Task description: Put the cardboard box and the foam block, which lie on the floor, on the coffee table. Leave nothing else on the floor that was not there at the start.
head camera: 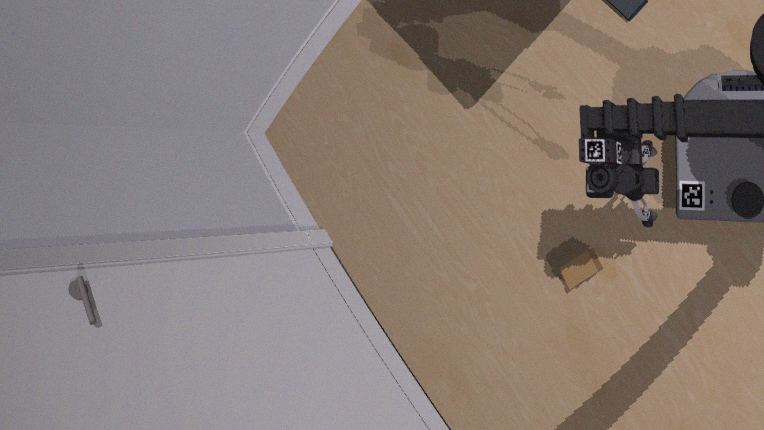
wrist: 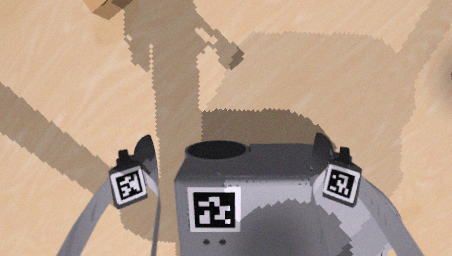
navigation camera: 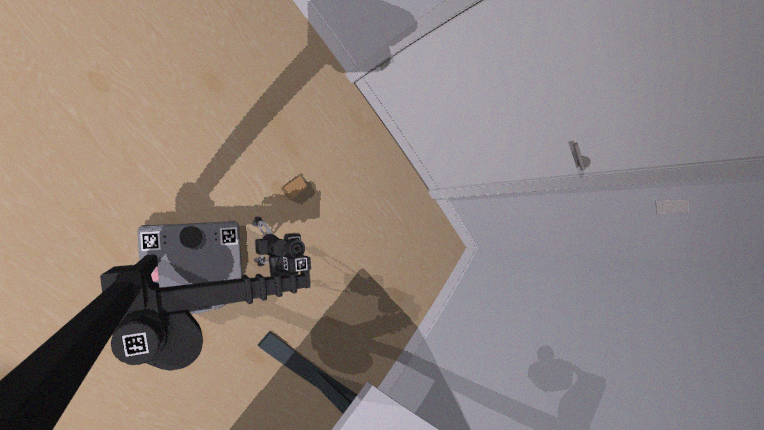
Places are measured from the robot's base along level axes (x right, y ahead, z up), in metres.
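Pixels of known places: robot's base, origin of the base link: (head camera: 745, 198) (navigation camera: 190, 235).
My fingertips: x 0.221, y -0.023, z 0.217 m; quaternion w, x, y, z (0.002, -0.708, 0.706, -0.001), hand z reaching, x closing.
For each thing: its top centre in the pictures, then the offset to it from my fingertips. "pt": a spot on its surface instead.
- small brown box, middle of its top: (head camera: 578, 270) (navigation camera: 296, 186) dx +0.215, dy +0.206, dz -0.167 m
- door with a handle, surface spot: (head camera: 86, 301) (navigation camera: 579, 156) pt dx +0.948, dy +0.264, dz +0.710 m
A small brown box (head camera: 581, 275) (navigation camera: 296, 188), which looks like the cardboard box, lies on the floor, partly in the arm's shadow. Part of the box (wrist: 106, 9) shows at the top left edge of the wrist view. My gripper (head camera: 647, 183) (navigation camera: 259, 240) (wrist: 233, 152) is open and empty, its fingers wide apart. It points back toward my base and is above the floor, to one side of the box and apart from it. I see neither the foam block nor a thing I can make out as the coffee table.
My base (head camera: 713, 160) (navigation camera: 205, 256) (wrist: 295, 162) is close beside the gripper. A dark, flat-ended long thing (head camera: 628, 6) (navigation camera: 276, 346) is on the far side of the arm, near a white-topped piece (navigation camera: 382, 413). Walls and a door with a handle (head camera: 86, 301) (navigation camera: 577, 155) bound the floor.
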